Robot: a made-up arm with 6 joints. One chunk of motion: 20 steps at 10 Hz.
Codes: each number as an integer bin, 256 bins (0 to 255) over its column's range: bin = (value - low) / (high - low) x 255, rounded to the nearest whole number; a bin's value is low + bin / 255 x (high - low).
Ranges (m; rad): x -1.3..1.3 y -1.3..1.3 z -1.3..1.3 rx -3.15..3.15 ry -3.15..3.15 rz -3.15..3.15
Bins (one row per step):
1: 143 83 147 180 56 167
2: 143 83 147 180 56 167
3: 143 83 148 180 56 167
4: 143 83 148 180 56 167
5: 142 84 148 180 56 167
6: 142 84 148 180 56 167
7: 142 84 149 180 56 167
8: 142 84 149 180 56 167
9: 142 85 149 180 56 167
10: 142 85 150 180 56 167
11: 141 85 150 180 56 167
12: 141 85 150 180 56 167
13: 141 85 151 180 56 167
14: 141 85 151 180 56 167
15: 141 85 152 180 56 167
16: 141 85 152 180 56 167
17: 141 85 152 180 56 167
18: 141 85 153 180 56 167
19: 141 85 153 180 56 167
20: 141 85 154 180 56 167
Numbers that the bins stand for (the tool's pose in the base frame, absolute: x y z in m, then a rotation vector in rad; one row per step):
1: 0.1580 -0.4537 0.1988 1.2971 -1.7665 0.9759
2: 0.1580 -0.4537 0.1988 1.2971 -1.7665 0.9759
3: 0.1580 -0.4537 0.2090 1.2971 -1.7665 0.9759
4: 0.1580 -0.4537 0.2090 1.2971 -1.7665 0.9759
5: 0.1478 -0.4435 0.2090 1.2971 -1.7665 0.9759
6: 0.1478 -0.4435 0.2090 1.2971 -1.7665 0.9759
7: 0.1478 -0.4435 0.2192 1.2971 -1.7665 0.9759
8: 0.1478 -0.4435 0.2192 1.2971 -1.7665 0.9759
9: 0.1478 -0.4333 0.2192 1.2971 -1.7665 0.9759
10: 0.1478 -0.4333 0.2294 1.2971 -1.7665 0.9759
11: 0.1376 -0.4333 0.2294 1.2971 -1.7665 0.9759
12: 0.1376 -0.4333 0.2294 1.2971 -1.7665 0.9759
13: 0.1376 -0.4333 0.2396 1.2971 -1.7665 0.9759
14: 0.1376 -0.4333 0.2396 1.2971 -1.7665 0.9759
15: 0.1376 -0.4333 0.2498 1.2971 -1.7665 0.9759
16: 0.1376 -0.4333 0.2498 1.2971 -1.7665 0.9759
17: 0.1376 -0.4333 0.2498 1.2971 -1.7665 0.9759
18: 0.1376 -0.4333 0.2600 1.2971 -1.7665 0.9759
19: 0.1376 -0.4333 0.2600 1.2971 -1.7665 0.9759
20: 0.1376 -0.4333 0.2702 1.2971 -1.7665 0.9759

